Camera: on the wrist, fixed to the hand. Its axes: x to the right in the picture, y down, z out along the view.
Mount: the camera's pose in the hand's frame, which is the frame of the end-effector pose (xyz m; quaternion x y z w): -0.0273 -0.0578 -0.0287 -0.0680 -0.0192 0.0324 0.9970
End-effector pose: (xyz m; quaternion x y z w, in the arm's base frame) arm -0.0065 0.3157 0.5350 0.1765 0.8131 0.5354 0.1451
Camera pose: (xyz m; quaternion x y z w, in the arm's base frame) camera -0.0019 0.2590 0.4940 0.2027 0.7657 0.5904 0.1549
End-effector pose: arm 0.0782 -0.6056 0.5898 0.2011 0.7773 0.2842 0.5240
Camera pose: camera 0.0608 -0.6727 0.5795 0.1955 0.7391 0.3493 0.5418
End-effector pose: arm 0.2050 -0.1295 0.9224 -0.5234 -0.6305 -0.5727 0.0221
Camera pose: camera 0.1613 -0.1564 0.8747 0.5548 0.5731 0.6031 0.0071
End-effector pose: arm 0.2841 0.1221 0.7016 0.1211 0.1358 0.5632 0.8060
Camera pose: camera 0.3155 0.0782 0.6569 0.0811 0.0777 0.5945 0.7962
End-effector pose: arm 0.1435 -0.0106 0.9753 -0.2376 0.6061 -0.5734 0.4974
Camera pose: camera 0.1128 0.0127 1.0338 -0.2621 0.6414 -0.5098 0.5100
